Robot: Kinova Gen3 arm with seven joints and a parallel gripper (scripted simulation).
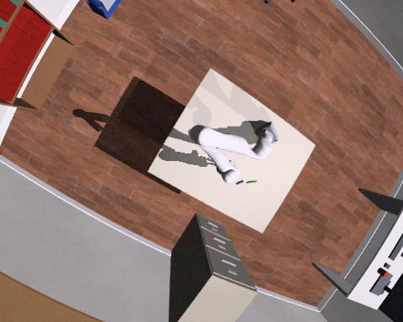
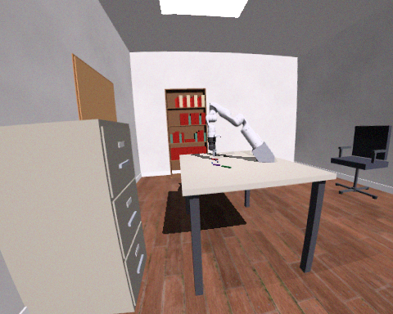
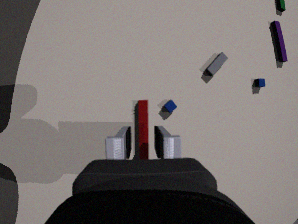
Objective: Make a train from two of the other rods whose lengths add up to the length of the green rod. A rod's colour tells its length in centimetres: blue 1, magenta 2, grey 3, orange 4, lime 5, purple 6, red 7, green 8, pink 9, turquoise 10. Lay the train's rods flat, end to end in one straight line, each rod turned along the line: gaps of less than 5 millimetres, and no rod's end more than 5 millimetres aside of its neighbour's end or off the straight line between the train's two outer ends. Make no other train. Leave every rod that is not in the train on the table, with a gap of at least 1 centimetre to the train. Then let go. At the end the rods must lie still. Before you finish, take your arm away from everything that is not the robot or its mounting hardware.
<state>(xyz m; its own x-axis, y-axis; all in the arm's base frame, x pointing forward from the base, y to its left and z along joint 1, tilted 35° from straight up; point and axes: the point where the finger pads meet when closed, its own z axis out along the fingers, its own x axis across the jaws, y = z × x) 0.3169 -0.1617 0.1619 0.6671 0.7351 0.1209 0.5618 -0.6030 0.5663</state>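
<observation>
Now: hand 50 mm above the red rod. From my hand the other things lie so: green rod 30 mm ahead, 310 mm to the left, 50 mm below; grey rod 20 mm ahead, 120 mm to the left, 50 mm below; purple rod 70 mm ahead, 220 mm to the left, 50 mm below.
</observation>
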